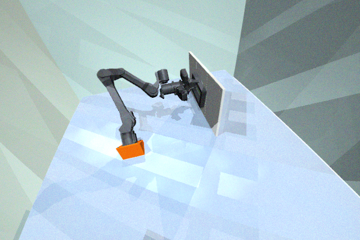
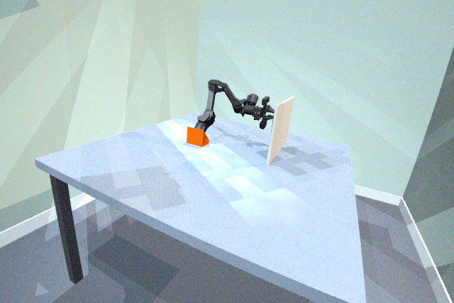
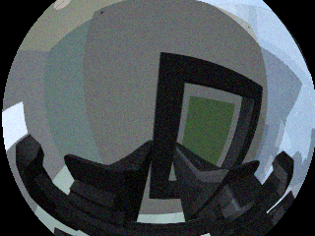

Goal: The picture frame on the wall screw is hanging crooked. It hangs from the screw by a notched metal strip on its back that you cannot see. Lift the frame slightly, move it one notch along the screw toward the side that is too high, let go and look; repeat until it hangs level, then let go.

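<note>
Right now my gripper tip is 5 cm above the picture frame, 1 cm to the right of it and 1 cm short of it. Round my gripper tip: wall board: 6 cm below, 2 cm to the left, 2 cm ahead.
</note>
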